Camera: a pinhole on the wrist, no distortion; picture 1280 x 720 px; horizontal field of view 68.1 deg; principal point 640.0 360.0 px. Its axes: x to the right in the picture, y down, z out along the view. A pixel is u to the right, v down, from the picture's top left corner.
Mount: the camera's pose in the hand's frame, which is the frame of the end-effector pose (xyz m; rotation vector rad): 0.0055 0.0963 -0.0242 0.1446 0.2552 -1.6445
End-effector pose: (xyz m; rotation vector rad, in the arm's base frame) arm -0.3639 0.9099 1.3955 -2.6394 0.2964 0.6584
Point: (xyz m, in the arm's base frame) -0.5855 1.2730 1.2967
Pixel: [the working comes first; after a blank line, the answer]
In the camera's frame: 0.2437 -0.1903 0.4081

outside the picture
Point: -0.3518 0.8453 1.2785
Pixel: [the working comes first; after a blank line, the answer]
In the camera's frame: -0.0242 0.0619 0.0880

outside the picture
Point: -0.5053 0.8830 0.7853
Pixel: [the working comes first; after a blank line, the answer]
In the camera's frame: -0.3191 0.1144 0.5105

48 572
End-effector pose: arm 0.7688 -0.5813 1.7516 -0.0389 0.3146 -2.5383
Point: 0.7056 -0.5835 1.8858
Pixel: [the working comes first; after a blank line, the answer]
In the camera's frame: 0.1139 0.0428 0.1868

1217 577
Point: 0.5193 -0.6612 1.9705
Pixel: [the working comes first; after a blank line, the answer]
In the camera's frame: 0.1323 0.2343 0.2913

outside the picture
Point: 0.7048 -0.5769 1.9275
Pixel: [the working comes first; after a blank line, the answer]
In the camera's frame: 0.1196 0.0362 0.2281

1137 510
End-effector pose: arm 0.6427 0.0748 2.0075 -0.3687 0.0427 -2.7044
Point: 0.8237 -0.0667 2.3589
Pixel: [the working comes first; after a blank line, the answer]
In the camera's frame: -0.1705 -0.0581 0.3734

208 213
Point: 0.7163 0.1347 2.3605
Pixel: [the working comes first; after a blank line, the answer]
In the camera's frame: 0.0524 -0.0254 0.4103

761 301
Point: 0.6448 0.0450 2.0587
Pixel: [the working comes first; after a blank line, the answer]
In the camera's frame: 0.0503 0.0168 0.0902

1168 537
